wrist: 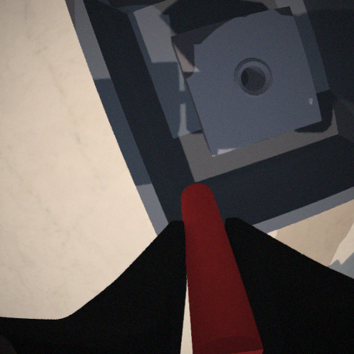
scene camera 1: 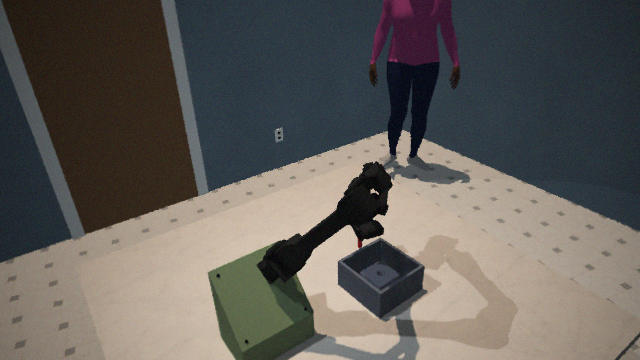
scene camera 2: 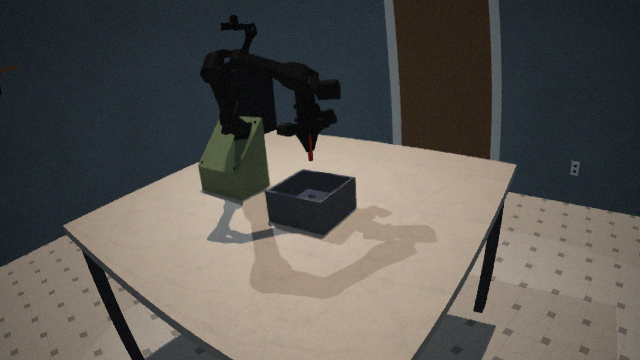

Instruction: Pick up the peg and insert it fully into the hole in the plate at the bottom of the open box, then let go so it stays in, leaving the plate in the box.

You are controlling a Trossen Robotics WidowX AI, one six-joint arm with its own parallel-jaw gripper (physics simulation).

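Places are measured from the arm's base along level axes (x ahead, y up, z right), in millimetres.
Where they show: gripper, fingertip midpoint: [scene camera 1: 360,239] [scene camera 2: 310,151]; arm's base at its link origin: [scene camera 1: 272,267] [scene camera 2: 243,131].
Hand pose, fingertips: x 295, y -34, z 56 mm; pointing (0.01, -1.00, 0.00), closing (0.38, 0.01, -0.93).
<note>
Things, the pixels of their top centre, and the offset from my fingertips. Level surfaces: height alone.
- red peg at its top centre: [scene camera 2: 308,135] [scene camera 1: 360,225] dz +0, dx +0, dy +51 mm
- dark blue-grey open box at its top centre: [scene camera 2: 310,184] [scene camera 1: 380,263] dz +62, dx +28, dy -76 mm
- square plate at its top centre: [scene camera 2: 311,195] [scene camera 1: 380,272] dz +62, dx +28, dy -113 mm
- pale table at its surface level: dy -174 mm
A red peg [scene camera 1: 359,243] [scene camera 2: 310,155] [wrist: 212,250] is held between the fingers of my gripper [scene camera 2: 310,148] [wrist: 203,231], which is shut on it. The peg's free end points down, above the level of the open box's rim. The dark blue-grey open box [scene camera 1: 381,298] [scene camera 2: 295,211] [wrist: 117,115] stands on the table. The square plate [scene camera 1: 370,272] [scene camera 2: 304,194] [wrist: 230,110] lies on the box's floor, with a round hole [wrist: 253,76] in its middle. In the wrist view the peg's tip appears over the box's near wall, apart from the hole.
The green wedge-shaped base [scene camera 1: 265,310] [scene camera 2: 235,177] bears the arm and stands beside the box on the pale table [scene camera 1: 165,290] [scene camera 2: 165,215]. The box's walls rise around the plate. A person [scene camera 1: 412,45] in a pink top stands beyond the table. Arm shadows fall across the table.
</note>
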